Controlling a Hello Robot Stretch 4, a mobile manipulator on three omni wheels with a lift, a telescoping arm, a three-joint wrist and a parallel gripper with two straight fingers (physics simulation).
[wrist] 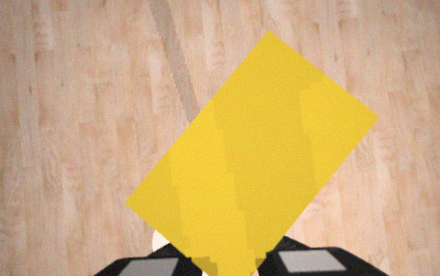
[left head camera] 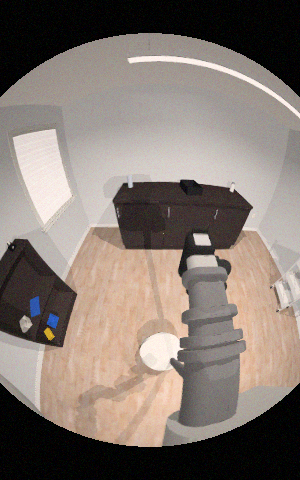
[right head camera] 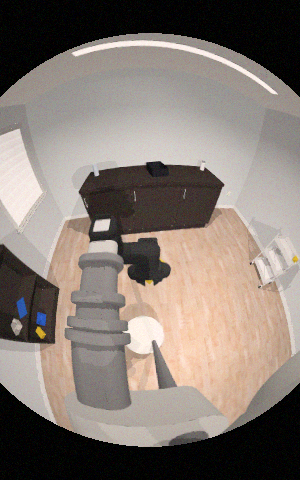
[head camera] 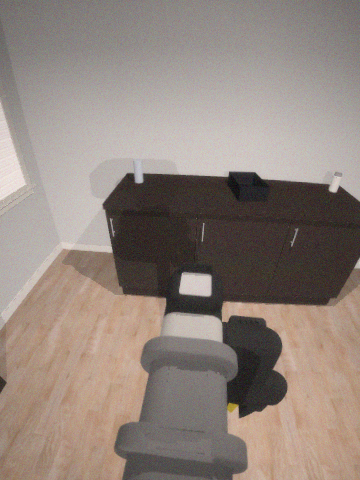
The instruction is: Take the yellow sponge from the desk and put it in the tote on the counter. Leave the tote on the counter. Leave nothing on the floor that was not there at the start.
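Frame: origin at the robot's base, x back, y right, z up, level; centimetres.
Where they show: gripper, fingertip midpoint: (wrist: pixel 228 248) (right head camera: pixel 148 282) (head camera: pixel 230 410); robot's base, link origin: (left head camera: pixel 160 350) (right head camera: pixel 143 333).
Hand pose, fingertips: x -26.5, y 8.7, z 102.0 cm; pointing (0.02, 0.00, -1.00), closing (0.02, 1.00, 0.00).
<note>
Things, the pixels of their top centre, and the offset from my fingertips. Level surfaces: height alone.
- yellow sponge, top centre: (wrist: pixel 251 160) (head camera: pixel 239 374) (right head camera: pixel 151 266) dy +1.3, dx -5.3, dz +4.5 cm
- tote, top centre: (head camera: pixel 248 178) (right head camera: pixel 156 164) (left head camera: pixel 190 182) dy +21.7, dx -141.6, dz -3.7 cm
- dark counter, surface height: dz -13.7 cm
- pale cylinder, top centre: (head camera: pixel 137 159) dy -58.1, dx -149.4, dz +3.3 cm
The yellow sponge (wrist: pixel 255 135) (head camera: pixel 232 407) (right head camera: pixel 149 282) is held by one corner between the fingers and juts out past them, above the floor. My gripper (wrist: pixel 228 248) is shut on it. In the head camera the arm and the wrist hide most of the sponge. The tote (head camera: pixel 248 187) (left head camera: pixel 191 187) (right head camera: pixel 157 169) is a black open box, upright on the dark counter (head camera: pixel 165 197) (left head camera: pixel 155 195) (right head camera: pixel 125 180) against the far wall. The gripper is well in front of the counter, apart from the tote. The inside bottom of the tote is hardly visible.
A pale cylinder (head camera: pixel 138 171) stands on the counter's left end and a white one (head camera: pixel 335 182) toward its right end. A dark shelf unit (left head camera: pixel 67 320) holding blue items and a yellow item (left head camera: pixel 49 334) is at the left. A white cart is at the right, with a yellow item (right head camera: pixel 295 259) on it.
</note>
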